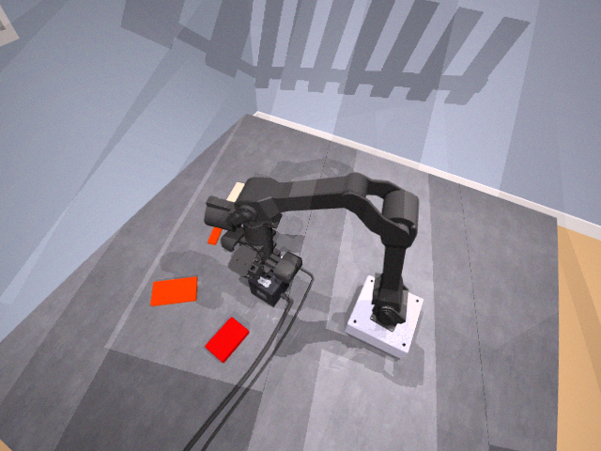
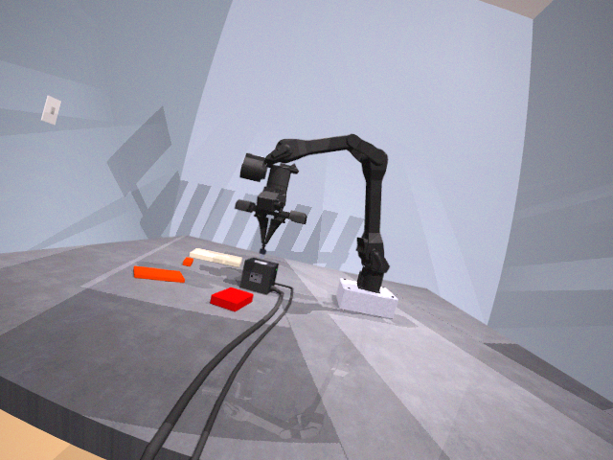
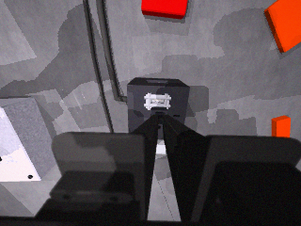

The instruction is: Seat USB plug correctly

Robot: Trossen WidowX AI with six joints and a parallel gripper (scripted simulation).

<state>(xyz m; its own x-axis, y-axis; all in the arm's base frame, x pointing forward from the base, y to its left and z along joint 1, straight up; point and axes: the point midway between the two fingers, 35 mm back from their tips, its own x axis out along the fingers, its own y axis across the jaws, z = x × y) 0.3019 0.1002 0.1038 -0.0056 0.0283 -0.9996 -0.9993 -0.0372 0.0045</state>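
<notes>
My gripper tip is now 20 mm above the dark USB plug. From my gripper tip the other things lie so: pale socket (60 mm below); then orange slab (210 mm ahead, 140 mm to the left, 120 mm below); then red block (160 mm to the left, 120 mm below).
</notes>
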